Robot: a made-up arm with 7 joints. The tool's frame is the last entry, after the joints. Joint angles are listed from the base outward.
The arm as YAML. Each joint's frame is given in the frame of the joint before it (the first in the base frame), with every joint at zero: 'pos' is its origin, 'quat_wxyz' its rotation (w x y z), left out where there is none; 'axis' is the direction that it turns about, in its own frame. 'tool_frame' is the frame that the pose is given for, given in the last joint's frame.
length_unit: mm
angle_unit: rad
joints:
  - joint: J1
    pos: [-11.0, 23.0, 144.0]
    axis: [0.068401, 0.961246, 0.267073]
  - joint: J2
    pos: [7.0, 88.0, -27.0]
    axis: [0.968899, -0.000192, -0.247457]
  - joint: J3
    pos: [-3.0, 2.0, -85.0]
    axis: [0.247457, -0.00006, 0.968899]
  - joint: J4
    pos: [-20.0, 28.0, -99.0]
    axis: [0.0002, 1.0, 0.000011]
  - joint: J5
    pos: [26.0, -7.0, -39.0]
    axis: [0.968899, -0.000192, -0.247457]
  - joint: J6
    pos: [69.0, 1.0, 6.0]
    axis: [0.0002, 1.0, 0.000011]
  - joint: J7
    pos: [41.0, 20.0, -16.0]
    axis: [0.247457, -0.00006, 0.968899]
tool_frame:
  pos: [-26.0, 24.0, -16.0]
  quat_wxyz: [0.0, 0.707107, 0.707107, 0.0]
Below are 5 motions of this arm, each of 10 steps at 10 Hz.
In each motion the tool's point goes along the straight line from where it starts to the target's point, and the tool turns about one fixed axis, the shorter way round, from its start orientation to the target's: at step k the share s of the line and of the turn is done. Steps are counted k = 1, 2, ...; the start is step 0. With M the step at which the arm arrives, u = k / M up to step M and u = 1 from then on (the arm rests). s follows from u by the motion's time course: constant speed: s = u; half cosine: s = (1 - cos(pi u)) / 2; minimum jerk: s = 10 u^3 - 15 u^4 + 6 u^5.
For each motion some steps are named. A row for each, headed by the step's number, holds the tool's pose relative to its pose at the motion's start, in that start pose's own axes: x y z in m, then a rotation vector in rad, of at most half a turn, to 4 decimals.
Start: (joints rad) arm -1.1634 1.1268 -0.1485 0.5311 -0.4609 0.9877 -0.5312
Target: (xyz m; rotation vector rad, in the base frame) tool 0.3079 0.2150 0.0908 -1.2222 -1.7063 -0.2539
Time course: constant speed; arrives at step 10
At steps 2, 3, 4, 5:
2: -0.0272 0.0211 0.0063 0.0632 0.1234 -0.0867
3: -0.0408 0.0317 0.0095 0.0948 0.1851 -0.1300
4: -0.0544 0.0423 0.0126 0.1264 0.2468 -0.1733
5: -0.0680 0.0529 0.0158 0.1580 0.3085 -0.2166

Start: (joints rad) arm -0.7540 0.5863 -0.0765 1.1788 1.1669 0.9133 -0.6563
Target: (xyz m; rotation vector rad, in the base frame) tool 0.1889 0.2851 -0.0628 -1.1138 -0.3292 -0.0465
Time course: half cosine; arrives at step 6
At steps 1, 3, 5, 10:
1: -0.0035 0.0029 0.0005 -0.0215 0.0414 0.0033
3: -0.0260 0.0216 0.0039 -0.1603 0.3088 0.0249
5: -0.0485 0.0403 0.0072 -0.2992 0.5763 0.0465
10: -0.0520 0.0432 0.0077 -0.3207 0.6177 0.0499

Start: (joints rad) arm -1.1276 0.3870 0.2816 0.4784 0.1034 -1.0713 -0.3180
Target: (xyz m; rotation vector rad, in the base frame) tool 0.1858 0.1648 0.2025 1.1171 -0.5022 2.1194
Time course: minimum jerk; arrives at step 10
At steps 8, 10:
8: 0.0117 0.0928 -0.1026 -0.9051 -0.0857 0.5897
10: 0.0124 0.0986 -0.1089 -0.9608 -0.0910 0.6259

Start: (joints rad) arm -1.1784 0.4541 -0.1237 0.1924 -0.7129 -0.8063 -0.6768
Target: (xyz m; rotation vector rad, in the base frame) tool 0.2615 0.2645 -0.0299 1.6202 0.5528 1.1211
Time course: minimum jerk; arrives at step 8
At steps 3, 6, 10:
3: -0.0244 -0.0462 -0.0347 0.0399 0.0094 -0.0504
6: -0.0796 -0.1504 -0.1130 0.1300 0.0306 -0.1642
10: -0.0888 -0.1677 -0.1260 0.1450 0.0341 -0.1831

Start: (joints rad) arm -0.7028 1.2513 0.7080 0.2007 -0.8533 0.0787 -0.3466
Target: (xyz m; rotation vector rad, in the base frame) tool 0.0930 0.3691 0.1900 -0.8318 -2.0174 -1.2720
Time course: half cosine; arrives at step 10
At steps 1, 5, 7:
1: -0.0003 -0.0004 -0.0013 0.0163 0.0281 0.0010
5: -0.0065 -0.0085 -0.0259 0.3335 0.5749 0.0195
7: -0.0102 -0.0135 -0.0411 0.5295 0.9128 0.0309

